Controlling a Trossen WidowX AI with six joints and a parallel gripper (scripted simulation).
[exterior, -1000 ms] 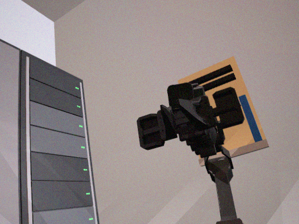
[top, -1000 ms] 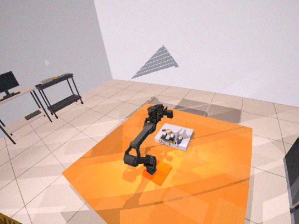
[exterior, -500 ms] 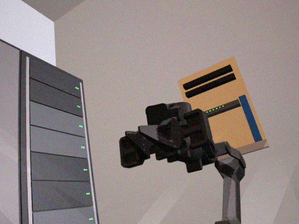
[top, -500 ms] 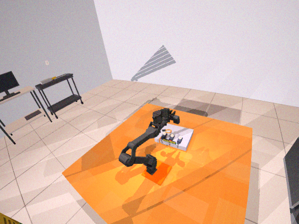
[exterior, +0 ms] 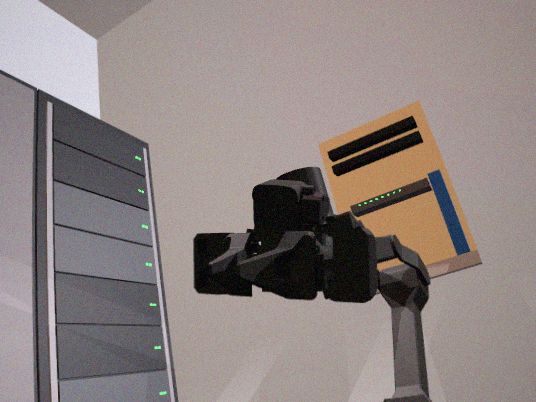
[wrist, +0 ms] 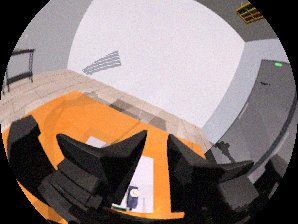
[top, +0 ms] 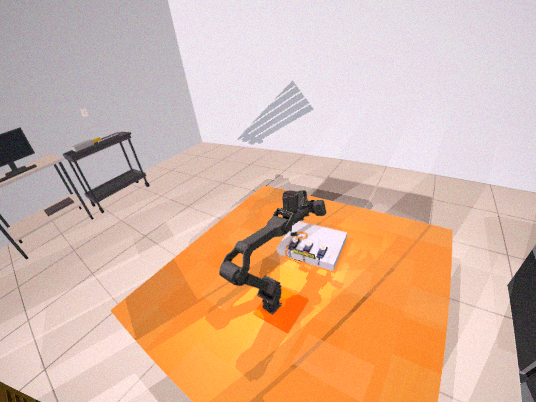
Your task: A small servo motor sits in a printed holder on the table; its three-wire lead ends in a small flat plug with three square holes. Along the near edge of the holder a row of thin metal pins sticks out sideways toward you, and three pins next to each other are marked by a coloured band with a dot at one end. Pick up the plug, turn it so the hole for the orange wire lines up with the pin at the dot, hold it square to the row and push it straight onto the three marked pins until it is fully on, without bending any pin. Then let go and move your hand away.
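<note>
My gripper tip is now 29 cm above the holder, 6 cm short of it and 4 cm to the right of it.
</note>
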